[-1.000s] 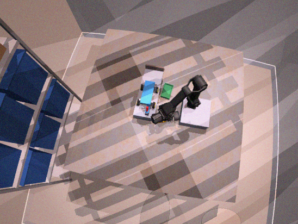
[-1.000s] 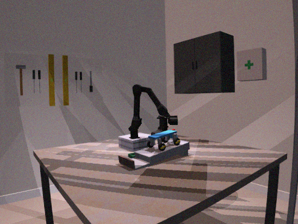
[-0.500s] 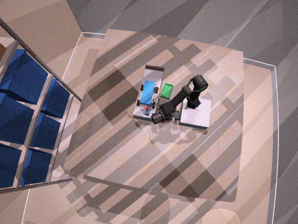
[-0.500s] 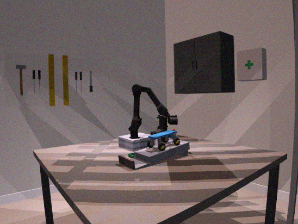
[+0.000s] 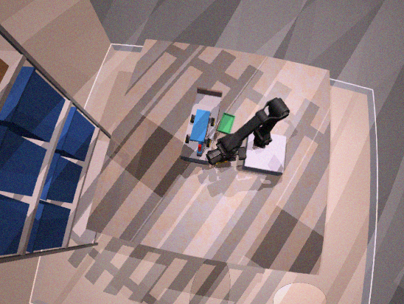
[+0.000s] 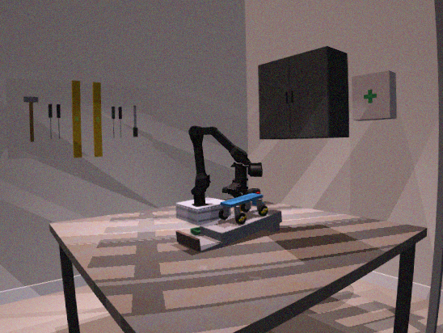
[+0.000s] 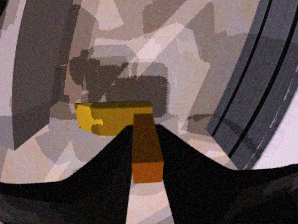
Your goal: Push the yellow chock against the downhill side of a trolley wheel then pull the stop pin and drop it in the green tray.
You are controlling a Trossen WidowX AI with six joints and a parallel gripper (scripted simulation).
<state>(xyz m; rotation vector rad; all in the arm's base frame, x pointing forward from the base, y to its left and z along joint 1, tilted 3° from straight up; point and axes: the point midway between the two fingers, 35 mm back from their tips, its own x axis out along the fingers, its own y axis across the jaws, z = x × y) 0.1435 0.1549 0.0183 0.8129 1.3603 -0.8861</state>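
The red-headed stop pin lies 140 mm ahead of my gripper tip, 60 mm above it and 20 mm to the left of it. From my gripper tip the other things lie so: grey ramp 180 mm ahead, 100 mm to the right, 30 mm below; then blue trolley 180 mm ahead, 100 mm to the right, 40 mm above; then yellow chock 20 mm ahead, 10 mm to the left, 10 mm below.
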